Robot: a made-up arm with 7 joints.
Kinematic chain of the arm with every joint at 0, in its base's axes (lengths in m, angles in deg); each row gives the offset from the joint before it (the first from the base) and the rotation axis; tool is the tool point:
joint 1: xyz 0 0 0.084 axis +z
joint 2: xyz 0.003 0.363 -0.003 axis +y
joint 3: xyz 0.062 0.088 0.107 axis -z
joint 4: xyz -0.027 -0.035 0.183 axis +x
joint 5: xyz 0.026 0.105 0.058 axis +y
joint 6: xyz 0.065 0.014 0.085 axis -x
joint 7: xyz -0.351 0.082 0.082 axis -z
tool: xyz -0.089 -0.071 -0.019
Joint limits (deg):
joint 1: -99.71..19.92
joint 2: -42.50..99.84
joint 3: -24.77..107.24
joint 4: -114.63..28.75
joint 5: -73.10..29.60
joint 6: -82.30..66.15
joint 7: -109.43..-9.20
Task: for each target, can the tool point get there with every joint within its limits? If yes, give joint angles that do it. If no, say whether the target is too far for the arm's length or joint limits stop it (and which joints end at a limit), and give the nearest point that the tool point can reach.
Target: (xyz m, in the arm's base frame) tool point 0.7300 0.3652 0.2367
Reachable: yes | joints -34.44 67.33 61.84 7.07 -21.18 15.11 -88.24
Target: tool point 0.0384 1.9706 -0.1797
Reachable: no: too far | nearest point 0.0977 0.9512 -0.0718 | short by 1.027 m
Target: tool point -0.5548 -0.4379 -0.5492
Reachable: no: joint limits stop it (at a limit: joint 1, joint 2, joint 4, joint 7) | nearest point -0.3526 0.1136 0.0110 | short by 0.812 m
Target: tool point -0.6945 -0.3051 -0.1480
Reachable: no: joint limits stop it (at a limit: joint 1, joint 2, joint 4, joint 5, joint 7) | nearest point -0.4319 0.0911 0.0846 | short by 0.529 m
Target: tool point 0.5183 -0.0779 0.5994
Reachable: yes | joints -77.80 42.46 -4.78 0.05 1.21 8.50 -56.85
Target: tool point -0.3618 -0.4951 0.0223
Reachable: no: joint limits stop it (at a limit: joint 1, joint 3, joint 4, joint 5, joint 7) | nearest point 0.0329 -0.3456 0.0453 | short by 0.423 m
